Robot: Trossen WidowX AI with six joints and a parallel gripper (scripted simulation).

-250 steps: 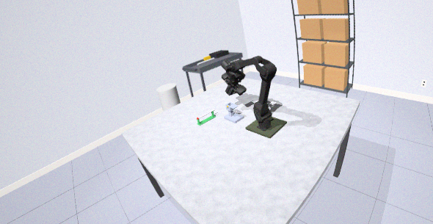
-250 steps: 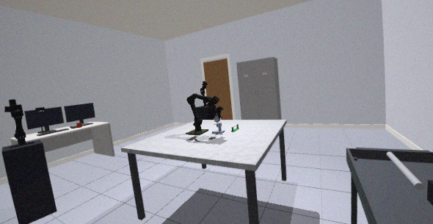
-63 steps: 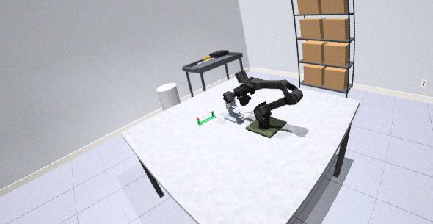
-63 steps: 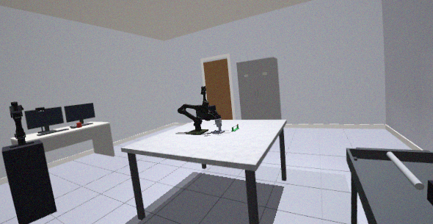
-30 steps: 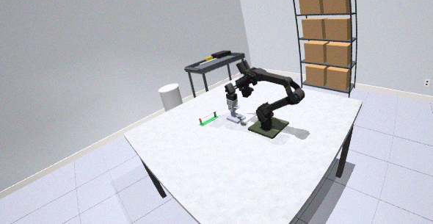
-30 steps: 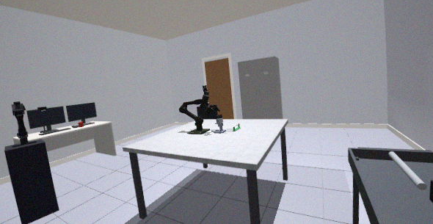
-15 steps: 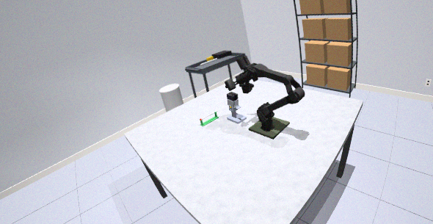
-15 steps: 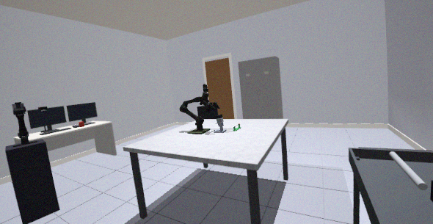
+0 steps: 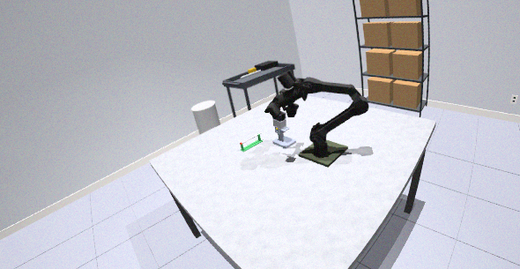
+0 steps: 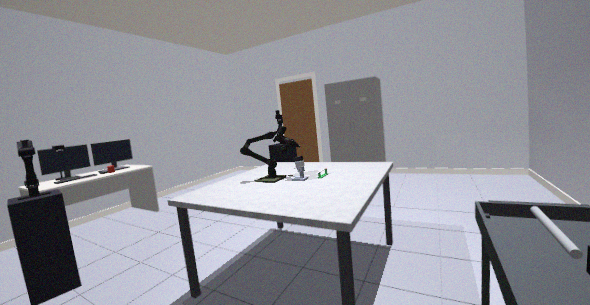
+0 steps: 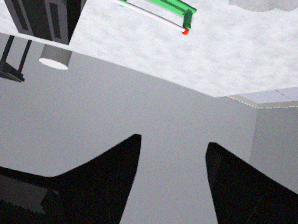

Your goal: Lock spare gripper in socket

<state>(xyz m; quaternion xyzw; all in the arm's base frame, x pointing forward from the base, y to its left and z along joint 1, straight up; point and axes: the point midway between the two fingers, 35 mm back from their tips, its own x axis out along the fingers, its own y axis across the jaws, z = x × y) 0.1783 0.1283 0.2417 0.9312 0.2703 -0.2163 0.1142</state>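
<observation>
My gripper tip is 160 mm short of the green holder, 50 mm to the right of it and 220 mm above it. The rest, counted from my gripper tip: mount 50 mm ahead, 90 mm to the right, 190 mm below; then spare gripper 60 mm ahead, 90 mm to the right, 120 mm below.
</observation>
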